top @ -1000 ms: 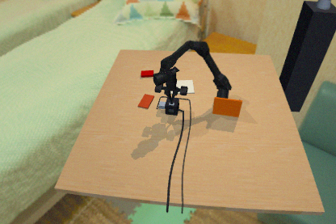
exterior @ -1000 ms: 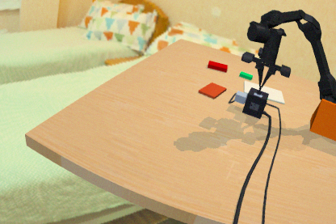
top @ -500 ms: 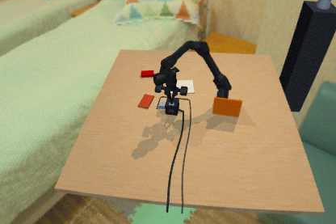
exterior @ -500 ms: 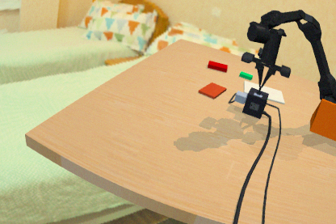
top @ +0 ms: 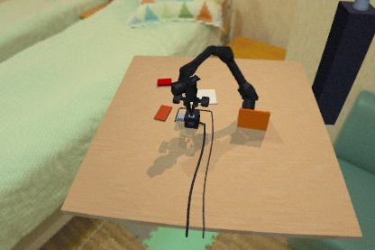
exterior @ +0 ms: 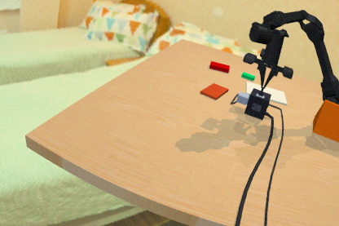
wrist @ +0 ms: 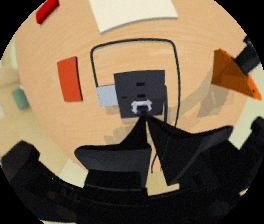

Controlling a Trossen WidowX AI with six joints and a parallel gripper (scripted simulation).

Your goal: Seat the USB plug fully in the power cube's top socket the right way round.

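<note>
Now: the USB plug 20 mm below my gripper tip. From my gripper tip the other things lie so: grey USB socket 40 mm below; orange-red tile 180 mm ahead, 90 mm to the right, 100 mm below; white sheet 30 mm behind, 260 mm to the right, 100 mm below.
</note>
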